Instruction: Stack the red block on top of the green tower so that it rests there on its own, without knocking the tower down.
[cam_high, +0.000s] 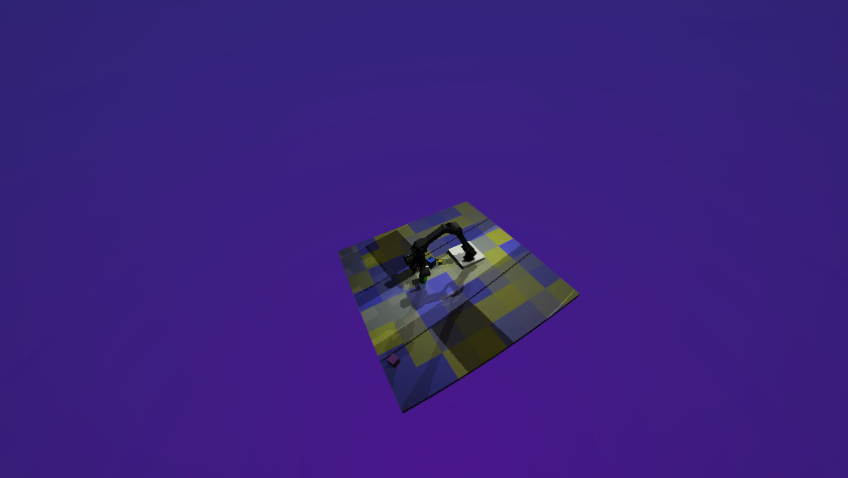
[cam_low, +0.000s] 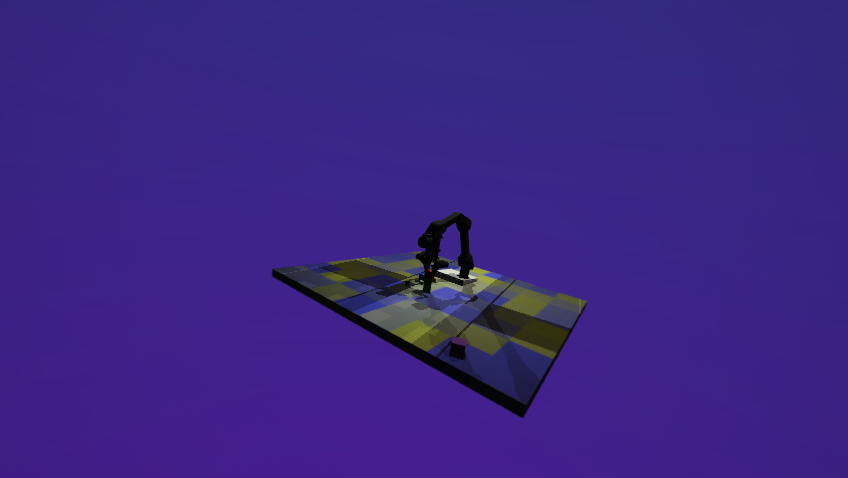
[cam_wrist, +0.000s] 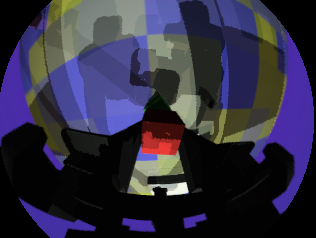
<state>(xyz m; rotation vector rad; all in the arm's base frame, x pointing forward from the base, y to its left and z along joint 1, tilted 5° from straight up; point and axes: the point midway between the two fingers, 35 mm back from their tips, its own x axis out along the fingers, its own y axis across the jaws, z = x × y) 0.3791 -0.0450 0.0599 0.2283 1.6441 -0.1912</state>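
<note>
The red block is 1 cm above my gripper tip. Round my gripper tip: purple block: 44 cm ahead, 37 cm to the left, 6 cm below; then small yellow piece: 19 cm behind, 7 cm to the right, 7 cm below; then blue block: 13 cm behind, 10 cm to the right, 6 cm below.
</note>
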